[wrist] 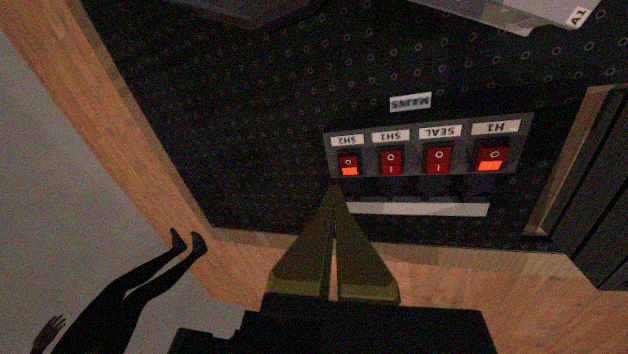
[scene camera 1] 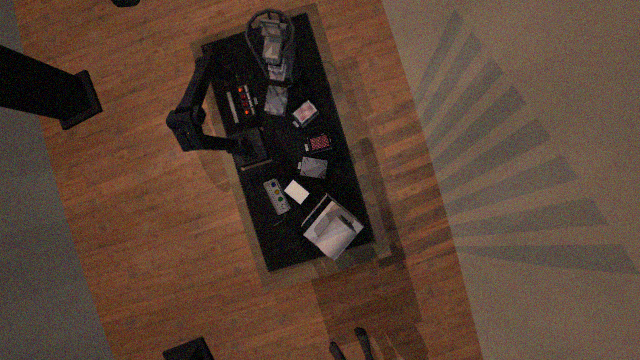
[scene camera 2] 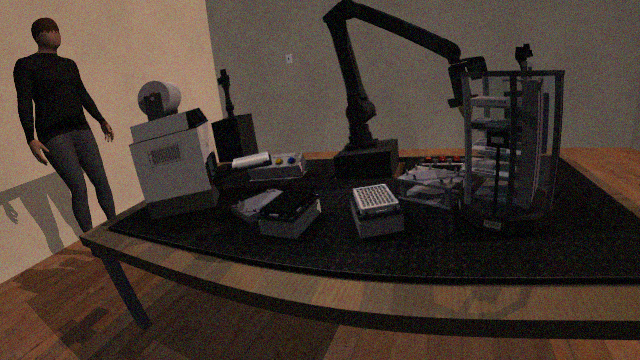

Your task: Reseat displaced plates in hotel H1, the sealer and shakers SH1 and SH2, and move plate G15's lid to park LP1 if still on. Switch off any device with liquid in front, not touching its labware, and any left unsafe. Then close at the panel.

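Pixels of known places: gripper, fingertip midpoint: (wrist: 334, 190) (scene camera 1: 239, 80); arm's base, origin of the base link: (scene camera 1: 246, 150) (scene camera 2: 362, 146).
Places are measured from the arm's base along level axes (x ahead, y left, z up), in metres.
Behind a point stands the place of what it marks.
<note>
My gripper (wrist: 334, 190) {x 0.145, y 0.374, z 0.073 m} (scene camera 2: 462, 111) is shut and empty. In the wrist view its tips appear just below the SH2 switch (wrist: 349, 165) {x 0.112, y 0.383, z -0.030 m} of the mains strip (wrist: 327, 150) {x 0.134, y 0.409, z -0.040 m} (scene camera 1: 244, 100) {x 0.109, y 0.323, z -0.033 m}; contact cannot be told. SH2 and the H1 switch (wrist: 492, 159) {x 0.094, y 0.235, z -0.030 m} glow orange. The SH1 switch (wrist: 391, 162) {x 0.108, y 0.334, z -0.030 m} and the SEAL switch (wrist: 438, 160) {x 0.101, y 0.285, z -0.030 m} are dark. Hotel H1 (scene camera 2: 559, 125) {x 0.498, y 0.487, z 0.147 m} holds stacked plates. The sealer (scene camera 2: 175, 167) {x 0.391, y -0.523, z 0.086 m} (scene camera 1: 334, 242) {x 0.298, y -0.603, z 0.376 m} is at the other end. Two shaker-like boxes (scene camera 2: 378, 222) {x 0.498, y 0.093, z -0.044 m} (scene camera 2: 290, 225) {x 0.510, y -0.102, z -0.042 m} bear a white well plate (scene camera 2: 375, 198) {x 0.445, y 0.084, z -0.011 m} and a black-topped item (scene camera 2: 289, 203) {x 0.457, y -0.117, z -0.012 m}. Their labels, G15 and LP1 are not readable.
A clear-topped nest (scene camera 1: 276, 100) {x 0.292, y 0.221, z -0.020 m} (scene camera 2: 430, 176) {x 0.296, y 0.224, z -0.020 m} stands beside the hotel. A grey tabbed item (scene camera 1: 313, 167) {x 0.336, y -0.256, z -0.055 m}, a white block (scene camera 1: 297, 192) {x 0.191, y -0.360, z 0.040 m} and a button panel (scene camera 1: 276, 196) {x 0.053, y -0.332, z -0.011 m} (scene camera 2: 277, 172) {x 0.074, y -0.318, z -0.055 m} lie towards the sealer. The arm's base (scene camera 2: 367, 161) {x 0.113, y 0.029, z -0.023 m} is at the table edge. A person (scene camera 2: 55, 100) stands behind the sealer.
</note>
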